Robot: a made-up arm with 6 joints.
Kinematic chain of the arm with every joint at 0, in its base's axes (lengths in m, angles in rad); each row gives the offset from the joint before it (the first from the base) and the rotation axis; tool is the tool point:
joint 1: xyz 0 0 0.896 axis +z
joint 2: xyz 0.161 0 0 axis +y
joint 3: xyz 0 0 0.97 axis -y
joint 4: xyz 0 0 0.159 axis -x
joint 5: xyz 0.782 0 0 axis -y
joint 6: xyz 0.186 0 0 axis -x
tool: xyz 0 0 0
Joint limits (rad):
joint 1: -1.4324..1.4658
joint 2: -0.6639..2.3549
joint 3: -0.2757..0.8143
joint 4: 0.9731..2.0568
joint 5: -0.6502..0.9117
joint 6: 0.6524..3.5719
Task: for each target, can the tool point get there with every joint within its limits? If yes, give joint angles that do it. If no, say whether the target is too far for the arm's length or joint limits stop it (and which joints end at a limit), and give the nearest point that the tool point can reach.
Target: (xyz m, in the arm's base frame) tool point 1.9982 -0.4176 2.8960
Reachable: no: too far | nearest point 1.4132 -0.2953 2.2603 | short by 0.873 m
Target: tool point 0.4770 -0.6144 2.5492
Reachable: yes | joints -0.9711 -0.0757 0.5587 1.8751 0.2682 1.9574
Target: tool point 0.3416 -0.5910 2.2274
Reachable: yes | joints -1.0489 -0.3801 -0.0892 1.1424 0.0086 1.3908
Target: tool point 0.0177 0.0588 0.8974
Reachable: no: joint limits stop it (at a limit: joint 2, joint 3, joint 4, joint 5) | nearest point 0.0492 0.1634 -0.3059 | short by 1.208 m
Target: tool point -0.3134 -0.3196 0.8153
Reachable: no: joint limits stop it (at a limit: joint 1, joint 3, joint 4, joint 5) | nearest point 0.0673 -1.1582 0.1808 | short by 1.118 m
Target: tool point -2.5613 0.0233 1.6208
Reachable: no: too far | nearest point -0.6069 0.0055 2.5744 | short by 2.175 m
